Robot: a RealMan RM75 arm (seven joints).
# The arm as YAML. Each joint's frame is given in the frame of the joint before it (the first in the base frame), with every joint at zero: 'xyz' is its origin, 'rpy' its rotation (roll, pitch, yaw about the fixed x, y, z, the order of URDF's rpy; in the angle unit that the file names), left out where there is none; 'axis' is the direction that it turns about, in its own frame. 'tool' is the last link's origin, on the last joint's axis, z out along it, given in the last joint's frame.
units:
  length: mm
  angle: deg
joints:
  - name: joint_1
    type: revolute
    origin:
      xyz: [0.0, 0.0, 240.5]
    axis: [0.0, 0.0, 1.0]
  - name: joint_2
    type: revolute
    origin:
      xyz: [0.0, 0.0, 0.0]
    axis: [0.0, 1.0, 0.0]
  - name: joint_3
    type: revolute
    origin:
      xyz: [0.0, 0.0, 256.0]
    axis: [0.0, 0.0, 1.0]
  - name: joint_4
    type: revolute
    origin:
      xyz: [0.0, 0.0, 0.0]
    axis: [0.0, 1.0, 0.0]
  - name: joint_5
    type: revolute
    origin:
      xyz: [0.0, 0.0, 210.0]
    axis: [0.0, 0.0, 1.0]
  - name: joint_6
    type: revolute
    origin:
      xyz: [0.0, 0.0, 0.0]
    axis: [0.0, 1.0, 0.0]
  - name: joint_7
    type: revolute
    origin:
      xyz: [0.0, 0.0, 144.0]
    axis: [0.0, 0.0, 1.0]
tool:
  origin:
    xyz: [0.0, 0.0, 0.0]
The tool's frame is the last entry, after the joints.
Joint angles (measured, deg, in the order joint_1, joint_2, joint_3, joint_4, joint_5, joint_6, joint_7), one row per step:
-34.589, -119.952, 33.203, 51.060, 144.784, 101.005, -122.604
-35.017, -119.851, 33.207, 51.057, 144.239, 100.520, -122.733
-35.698, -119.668, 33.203, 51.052, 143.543, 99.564, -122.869
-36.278, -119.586, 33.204, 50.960, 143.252, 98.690, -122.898
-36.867, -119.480, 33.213, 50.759, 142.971, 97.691, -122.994
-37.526, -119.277, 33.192, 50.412, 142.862, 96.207, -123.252
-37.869, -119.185, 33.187, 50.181, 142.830, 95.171, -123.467
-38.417, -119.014, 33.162, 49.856, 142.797, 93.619, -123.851
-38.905, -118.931, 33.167, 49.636, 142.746, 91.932, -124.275
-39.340, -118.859, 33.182, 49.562, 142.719, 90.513, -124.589
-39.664, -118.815, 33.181, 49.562, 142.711, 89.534, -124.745
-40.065, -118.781, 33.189, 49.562, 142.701, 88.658, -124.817
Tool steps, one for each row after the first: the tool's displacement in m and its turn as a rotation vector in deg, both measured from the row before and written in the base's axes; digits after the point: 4 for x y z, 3 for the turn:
0.0027, 0.0039, 0.0009, 0.729, -0.168, -0.387
0.0037, 0.0065, 0.0017, 1.266, -0.035, -0.610
0.0027, 0.0050, 0.0006, 0.891, 0.148, -0.477
0.0025, 0.0051, 0.0005, 0.927, 0.157, -0.350
0.0016, 0.0063, 0.0009, 1.255, 0.458, -0.068
0.0005, 0.0037, 0.0003, 0.830, 0.314, 0.105
0.0009, 0.0058, 0.0009, 1.287, 0.484, 0.186
0.0009, 0.0058, 0.0007, 1.424, 0.495, 0.232
0.0011, 0.0052, 0.0011, 1.274, 0.486, 0.073
0.0010, 0.0037, 0.0009, 0.922, 0.365, -0.049
0.0016, 0.0038, 0.0008, 0.820, 0.337, -0.226

